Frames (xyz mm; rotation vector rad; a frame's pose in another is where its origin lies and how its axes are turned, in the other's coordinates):
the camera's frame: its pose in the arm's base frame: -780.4 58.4 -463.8 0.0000 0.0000 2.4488
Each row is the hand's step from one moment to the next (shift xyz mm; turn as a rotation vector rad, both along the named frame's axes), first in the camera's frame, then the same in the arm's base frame.
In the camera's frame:
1: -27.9 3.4 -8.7 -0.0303 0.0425 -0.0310
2: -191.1 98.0 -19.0 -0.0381 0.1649 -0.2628
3: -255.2 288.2 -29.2 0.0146 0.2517 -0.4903
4: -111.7 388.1 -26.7 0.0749 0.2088 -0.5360
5: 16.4 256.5 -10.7 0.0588 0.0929 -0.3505
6: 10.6 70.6 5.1 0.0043 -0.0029 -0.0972
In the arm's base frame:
1: 19.3 -20.4 -8.7 -0.0038 -0.0521 -0.0310
2: 84.5 -197.5 -19.0 -0.0760 -0.1512 -0.2628
3: 12.3 -384.8 -29.2 -0.1720 -0.1843 -0.4903
4: -161.9 -370.0 -26.7 -0.1910 -0.1128 -0.5360
5: -176.4 -186.9 -10.7 -0.1046 -0.0339 -0.3505
6: -53.2 -47.6 5.1 -0.0015 0.0050 -0.0972

